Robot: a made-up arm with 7 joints. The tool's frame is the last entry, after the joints.
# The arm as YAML. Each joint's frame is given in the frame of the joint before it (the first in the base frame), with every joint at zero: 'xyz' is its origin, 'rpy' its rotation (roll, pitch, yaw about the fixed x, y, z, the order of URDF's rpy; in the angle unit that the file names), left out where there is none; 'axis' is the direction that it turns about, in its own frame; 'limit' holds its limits. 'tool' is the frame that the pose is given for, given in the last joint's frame.
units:
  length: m
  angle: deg
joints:
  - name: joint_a
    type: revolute
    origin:
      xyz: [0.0, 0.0, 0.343]
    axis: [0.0, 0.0, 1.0]
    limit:
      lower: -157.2
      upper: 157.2
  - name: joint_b
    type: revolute
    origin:
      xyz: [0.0, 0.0, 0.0]
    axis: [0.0, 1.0, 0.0]
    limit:
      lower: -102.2
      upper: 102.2
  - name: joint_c
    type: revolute
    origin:
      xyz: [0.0, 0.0, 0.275]
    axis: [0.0, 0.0, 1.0]
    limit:
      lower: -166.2
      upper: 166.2
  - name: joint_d
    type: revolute
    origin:
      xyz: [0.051, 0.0, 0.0]
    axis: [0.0, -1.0, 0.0]
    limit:
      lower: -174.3
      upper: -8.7
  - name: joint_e
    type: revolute
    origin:
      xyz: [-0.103, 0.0, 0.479]
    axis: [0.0, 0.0, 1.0]
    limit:
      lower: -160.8
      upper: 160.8
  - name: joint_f
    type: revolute
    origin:
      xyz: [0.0, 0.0, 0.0]
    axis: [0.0, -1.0, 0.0]
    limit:
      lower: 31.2
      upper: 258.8
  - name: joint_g
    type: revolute
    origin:
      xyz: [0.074, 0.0, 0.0]
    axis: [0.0, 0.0, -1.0]
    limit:
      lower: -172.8
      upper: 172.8
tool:
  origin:
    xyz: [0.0, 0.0, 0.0]
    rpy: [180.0, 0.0, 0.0]
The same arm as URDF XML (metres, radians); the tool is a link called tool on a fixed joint. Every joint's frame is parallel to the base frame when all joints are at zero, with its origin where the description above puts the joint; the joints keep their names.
<robot name="arm">
<joint name="joint_a" type="revolute"><parent link="base"/><child link="link1"/><origin xyz="0 0 0.343"/><axis xyz="0 0 1"/><limit lower="-2.7437" upper="2.7437"/></joint>
<joint name="joint_b" type="revolute"><parent link="link1"/><child link="link2"/><origin xyz="0 0 0"/><axis xyz="0 1 0"/><limit lower="-1.7837" upper="1.7837"/></joint>
<joint name="joint_c" type="revolute"><parent link="link2"/><child link="link3"/><origin xyz="0 0 0.275"/><axis xyz="0 0 1"/><limit lower="-2.9007" upper="2.9007"/></joint>
<joint name="joint_d" type="revolute"><parent link="link3"/><child link="link4"/><origin xyz="0.051 0 0"/><axis xyz="0 -1 0"/><limit lower="-3.0421" upper="-0.1518"/></joint>
<joint name="joint_e" type="revolute"><parent link="link4"/><child link="link5"/><origin xyz="-0.103 0 0.479"/><axis xyz="0 0 1"/><limit lower="-2.8065" upper="2.8065"/></joint>
<joint name="joint_f" type="revolute"><parent link="link5"/><child link="link6"/><origin xyz="0 0 0"/><axis xyz="0 -1 0"/><limit lower="0.5445" upper="4.5169"/></joint>
<joint name="joint_g" type="revolute"><parent link="link6"/><child link="link7"/><origin xyz="0.074 0 0"/><axis xyz="0 0 -1"/><limit lower="-3.0159" upper="3.0159"/></joint>
<joint name="tool_fixed" type="fixed"><parent link="link7"/><child link="tool"/><origin xyz="0 0 0" rpy="3.1416 0 0"/></joint>
<link name="base"/>
<link name="link1"/>
<link name="link2"/>
<link name="link3"/>
<link name="link4"/>
<link name="link5"/>
<link name="link6"/>
<link name="link7"/>
<link name="tool"/>
</robot>

